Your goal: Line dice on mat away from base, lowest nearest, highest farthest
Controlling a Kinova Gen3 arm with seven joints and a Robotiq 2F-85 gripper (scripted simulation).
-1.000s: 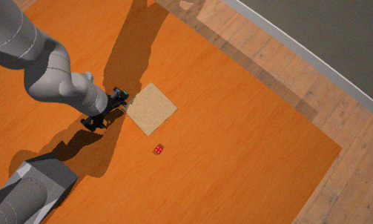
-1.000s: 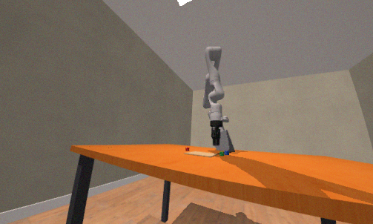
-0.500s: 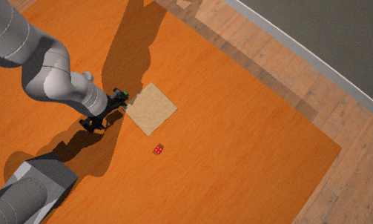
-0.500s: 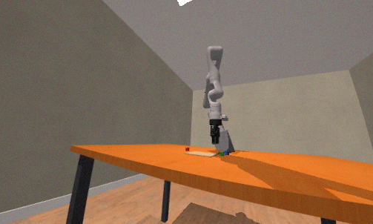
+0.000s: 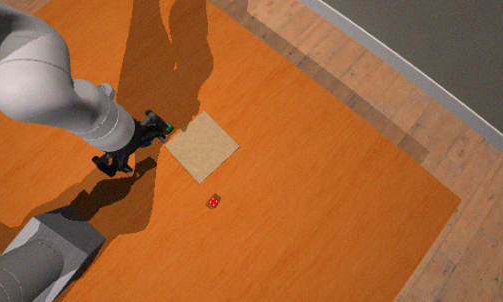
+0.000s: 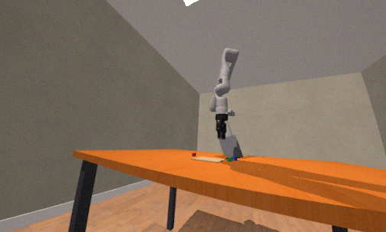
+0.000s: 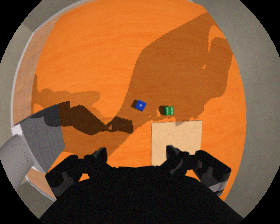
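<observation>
The blue die is 20 mm ahead of my hand, 70 mm to the left of it and 110 mm below it. Round my hand: green die: 90 mm ahead, 40 mm to the left, 110 mm below; tan mat: 90 mm ahead, 60 mm to the right, 110 mm below; red die: 10 mm behind, 170 mm to the right, 110 mm below.
</observation>
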